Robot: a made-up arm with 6 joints. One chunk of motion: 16 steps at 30 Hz.
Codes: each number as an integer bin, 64 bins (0 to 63) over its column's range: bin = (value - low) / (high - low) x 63, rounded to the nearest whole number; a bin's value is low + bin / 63 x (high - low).
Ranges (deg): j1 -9..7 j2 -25..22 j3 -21..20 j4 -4..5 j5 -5..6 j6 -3..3
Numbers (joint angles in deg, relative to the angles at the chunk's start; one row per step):
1: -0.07 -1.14 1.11 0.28 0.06 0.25
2: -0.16 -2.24 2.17 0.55 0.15 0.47
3: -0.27 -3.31 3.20 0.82 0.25 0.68
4: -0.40 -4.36 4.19 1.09 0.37 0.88
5: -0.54 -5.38 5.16 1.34 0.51 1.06
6: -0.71 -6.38 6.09 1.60 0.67 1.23
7: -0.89 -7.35 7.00 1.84 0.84 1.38
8: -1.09 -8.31 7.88 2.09 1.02 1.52
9: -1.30 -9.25 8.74 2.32 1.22 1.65
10: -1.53 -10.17 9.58 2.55 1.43 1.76
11: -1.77 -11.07 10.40 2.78 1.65 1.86
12: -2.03 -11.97 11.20 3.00 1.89 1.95
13: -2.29 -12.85 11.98 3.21 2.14 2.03
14: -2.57 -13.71 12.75 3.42 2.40 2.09
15: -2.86 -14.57 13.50 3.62 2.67 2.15
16: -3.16 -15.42 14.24 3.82 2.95 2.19
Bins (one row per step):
1: 35 32 34 30 29 34
2: 35 31 36 32 29 36
3: 34 29 37 34 30 39
4: 34 28 39 36 31 41
5: 33 26 40 37 32 43
6: 33 25 42 39 32 44
7: 32 24 43 41 33 46
8: 31 22 44 43 34 47
9: 30 21 46 44 36 49
10: 29 20 47 46 37 50
11: 28 19 48 47 38 51
12: 27 17 49 49 39 52
13: 26 16 51 50 41 53
14: 25 15 52 52 42 53
15: 24 14 53 53 44 54
16: 23 13 54 55 46 54

